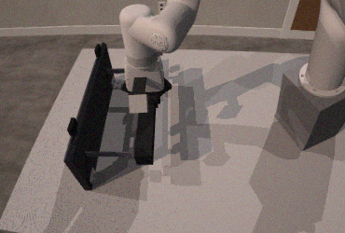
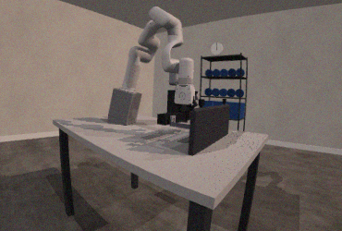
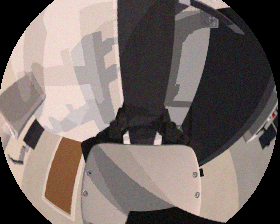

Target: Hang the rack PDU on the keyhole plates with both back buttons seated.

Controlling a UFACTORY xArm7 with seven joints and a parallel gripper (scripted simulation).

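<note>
The rack PDU lies 20 mm ahead of my hand and 10 mm below it. The rest, counted from my hand: back panel: 160 mm ahead, 40 mm to the left, 40 mm below.
</note>
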